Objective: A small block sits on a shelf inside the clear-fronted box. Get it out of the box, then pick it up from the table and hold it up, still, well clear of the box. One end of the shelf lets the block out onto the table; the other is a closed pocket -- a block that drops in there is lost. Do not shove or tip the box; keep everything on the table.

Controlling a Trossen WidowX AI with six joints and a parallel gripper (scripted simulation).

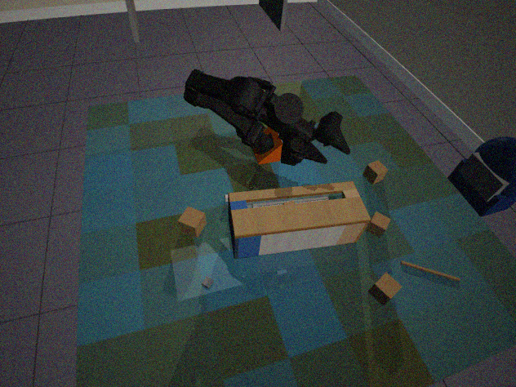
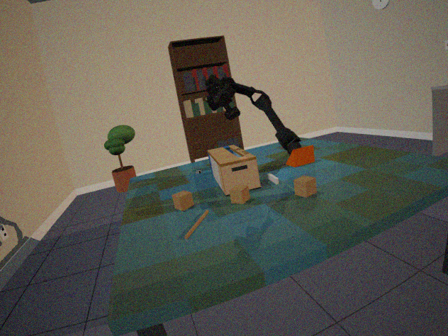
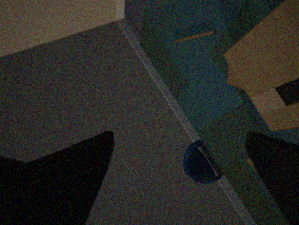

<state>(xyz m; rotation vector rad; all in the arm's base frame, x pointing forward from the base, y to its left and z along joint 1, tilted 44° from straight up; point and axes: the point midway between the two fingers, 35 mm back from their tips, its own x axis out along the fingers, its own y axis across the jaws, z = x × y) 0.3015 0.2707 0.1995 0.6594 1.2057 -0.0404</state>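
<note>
My gripper tip is 230 mm above the tan block, 80 mm to the left of it and 30 mm past it. From my gripper tip the other things lie so: thin wooden stick 330 mm to the left, 320 mm below, 190 mm ahead; grey block 330 mm to the right, 310 mm below, 140 mm ahead; box 260 mm below, 60 mm to the right, 40 mm behind.
</note>
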